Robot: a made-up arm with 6 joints.
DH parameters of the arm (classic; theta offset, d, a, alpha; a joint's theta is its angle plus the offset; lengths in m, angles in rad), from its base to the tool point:
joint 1: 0 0.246 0 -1.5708
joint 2: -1.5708 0 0.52 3.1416
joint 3: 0 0 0 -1.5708
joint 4: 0 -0.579 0 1.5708
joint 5: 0 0.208 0 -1.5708
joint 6: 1.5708 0 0 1.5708
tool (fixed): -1.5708 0 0 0
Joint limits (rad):
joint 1: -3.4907..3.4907
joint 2: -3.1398..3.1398
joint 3: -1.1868..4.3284
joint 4: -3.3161..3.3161
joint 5: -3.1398..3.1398
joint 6: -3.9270..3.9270
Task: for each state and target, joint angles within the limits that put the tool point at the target. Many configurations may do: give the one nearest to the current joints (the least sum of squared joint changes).
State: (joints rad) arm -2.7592 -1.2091 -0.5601 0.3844 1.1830 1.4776
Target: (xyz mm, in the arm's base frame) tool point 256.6 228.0 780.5
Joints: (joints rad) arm -3.0021 -1.5741 -0.5598 0.4179 1.1830 1.4776
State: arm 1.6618 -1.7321 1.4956 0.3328 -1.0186 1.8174
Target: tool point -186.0 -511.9 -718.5
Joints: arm 0.9075 -2.4623 1.7137 0.6256 -1.0186 1.8174
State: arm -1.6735 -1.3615 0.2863 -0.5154 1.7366 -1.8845
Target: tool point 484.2 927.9 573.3
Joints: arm -2.2435 -1.4823 1.2565 -0.2879 1.7366 -1.8845
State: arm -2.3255 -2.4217 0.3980 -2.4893 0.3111 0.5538
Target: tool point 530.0 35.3 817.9
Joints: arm -2.7619 -1.6112 0.1538 -2.4765 0.3111 0.5538
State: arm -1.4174 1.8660 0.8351 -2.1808 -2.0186 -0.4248
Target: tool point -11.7 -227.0 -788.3
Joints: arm -1.8215 2.5291 1.1712 -1.7888 -2.0186 -0.4248
